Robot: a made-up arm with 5 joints.
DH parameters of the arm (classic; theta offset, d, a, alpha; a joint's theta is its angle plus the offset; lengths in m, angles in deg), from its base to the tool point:
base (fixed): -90 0.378 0.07 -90
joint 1: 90 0.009 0.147 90
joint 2: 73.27 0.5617 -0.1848 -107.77
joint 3: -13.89 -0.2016 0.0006 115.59
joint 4: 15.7 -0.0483 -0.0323 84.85
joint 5: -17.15 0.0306 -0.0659 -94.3
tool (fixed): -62.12 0.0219 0 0
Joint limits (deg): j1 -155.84..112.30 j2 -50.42..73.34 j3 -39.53..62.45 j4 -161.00..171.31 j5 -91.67..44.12
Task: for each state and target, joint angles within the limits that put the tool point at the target. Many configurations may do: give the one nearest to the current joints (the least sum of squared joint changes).
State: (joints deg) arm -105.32 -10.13 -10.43 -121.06 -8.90
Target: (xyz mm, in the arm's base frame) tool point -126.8 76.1 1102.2
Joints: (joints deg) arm -130.23 39.15 -3.72 -120.99 -39.00
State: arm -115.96 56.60 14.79 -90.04 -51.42
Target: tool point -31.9 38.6 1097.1
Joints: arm -127.07 60.42 34.44 -124.86 -16.50
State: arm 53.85 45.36 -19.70 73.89 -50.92
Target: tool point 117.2 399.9 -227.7
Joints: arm 95.44 73.34 -5.12 78.26 -44.03
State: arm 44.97 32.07 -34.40 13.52 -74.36
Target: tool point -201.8 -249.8 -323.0
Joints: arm 47.93 9.14 -33.54 10.88 -78.86
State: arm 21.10 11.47 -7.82 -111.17 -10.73
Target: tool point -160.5 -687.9 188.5
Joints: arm -1.88 7.61 6.76 -137.37 21.52
